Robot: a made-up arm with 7 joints.
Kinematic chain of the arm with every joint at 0, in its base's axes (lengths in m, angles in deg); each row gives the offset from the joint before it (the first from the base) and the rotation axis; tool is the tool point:
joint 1: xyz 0 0.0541 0 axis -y
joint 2: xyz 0 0.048 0 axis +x
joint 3: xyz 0 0 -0.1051 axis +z
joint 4: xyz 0 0 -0.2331 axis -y
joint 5: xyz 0 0 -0.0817 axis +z
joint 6: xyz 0 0 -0.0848 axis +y
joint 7: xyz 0 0 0 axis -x
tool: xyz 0 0 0
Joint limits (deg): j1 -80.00..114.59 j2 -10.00..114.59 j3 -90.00..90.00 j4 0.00..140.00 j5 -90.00..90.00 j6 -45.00..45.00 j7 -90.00..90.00
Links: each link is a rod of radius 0.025 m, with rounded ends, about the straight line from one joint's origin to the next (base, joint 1, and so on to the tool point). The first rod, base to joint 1, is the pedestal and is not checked.
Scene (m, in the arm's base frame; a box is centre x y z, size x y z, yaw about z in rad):
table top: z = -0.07
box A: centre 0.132 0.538 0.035 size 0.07 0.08 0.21 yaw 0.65
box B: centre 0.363 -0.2 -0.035 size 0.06 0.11 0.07 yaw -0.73
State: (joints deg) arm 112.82 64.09 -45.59 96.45 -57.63 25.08 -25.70
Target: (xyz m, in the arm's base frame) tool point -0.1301 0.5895 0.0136
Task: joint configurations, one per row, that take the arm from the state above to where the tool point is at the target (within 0.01 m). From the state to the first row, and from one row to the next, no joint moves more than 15 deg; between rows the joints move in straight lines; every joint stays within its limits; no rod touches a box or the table.
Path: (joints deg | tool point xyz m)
1: 111.70 74.72 -42.15 92.25 -58.93 25.93 -38.93 | 0.1357 0.3926 0.1867
2: 110.58 85.35 -38.71 88.04 -60.22 26.79 -52.17 | 0.0776 0.4364 0.1678
3: 104.66 87.90 -28.44 77.38 -54.92 18.58 -48.37 | 0.0519 0.4736 0.1613
4: 98.74 90.44 -18.17 66.73 -49.62 10.38 -44.58 | 0.0220 0.5064 0.1504
5: 96.11 93.44 -23.45 53.73 -51.22 13.32 -40.80 | 0.0139 0.5412 0.1253
6: 93.49 96.43 -28.72 40.74 -52.82 16.26 -37.03 | -0.0059 0.5694 0.0951
7: 90.87 99.43 -34.00 27.74 -54.43 19.20 -33.25 | -0.0378 0.5882 0.0637
8: 88.24 102.43 -39.27 14.74 -56.03 22.14 -29.48 | -0.0802 0.5954 0.0353
9: 85.62 105.42 -44.54 1.75 -57.63 25.08 -25.70 | -0.1301 0.5895 0.0136

